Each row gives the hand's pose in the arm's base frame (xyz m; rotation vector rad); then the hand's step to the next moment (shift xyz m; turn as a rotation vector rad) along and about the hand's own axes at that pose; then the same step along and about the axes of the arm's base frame.
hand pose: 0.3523 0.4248 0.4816 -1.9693 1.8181 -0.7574
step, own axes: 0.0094 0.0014 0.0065 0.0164 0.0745 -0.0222
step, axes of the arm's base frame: 0.0031 -0.0101 -0.0046 -0.0724 -0.0224 -0.0240
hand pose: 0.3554 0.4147 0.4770 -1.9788 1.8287 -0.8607
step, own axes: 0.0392 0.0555 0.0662 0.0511 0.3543 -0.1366
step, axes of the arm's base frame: -0.0030 -0.0570 -0.0758 -0.3633 -0.0750 -0.0960
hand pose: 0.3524 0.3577 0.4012 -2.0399 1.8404 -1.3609
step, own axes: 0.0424 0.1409 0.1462 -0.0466 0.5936 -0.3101
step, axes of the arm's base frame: -0.0196 -0.1448 -0.1472 -0.6452 0.0234 -0.1839
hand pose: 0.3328 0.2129 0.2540 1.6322 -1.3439 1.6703
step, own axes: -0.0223 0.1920 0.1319 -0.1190 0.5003 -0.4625
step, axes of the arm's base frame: -0.0915 -0.1876 -0.1059 -0.6278 0.2151 -0.1947
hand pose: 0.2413 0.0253 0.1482 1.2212 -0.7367 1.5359
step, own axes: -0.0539 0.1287 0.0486 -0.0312 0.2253 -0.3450
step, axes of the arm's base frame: -0.1052 -0.1015 -0.0210 -0.3286 0.2260 -0.1082
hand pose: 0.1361 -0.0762 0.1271 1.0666 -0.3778 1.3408
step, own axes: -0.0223 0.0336 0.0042 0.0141 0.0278 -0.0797
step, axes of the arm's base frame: -0.0347 -0.0209 -0.0013 -0.0485 0.0680 -0.0186
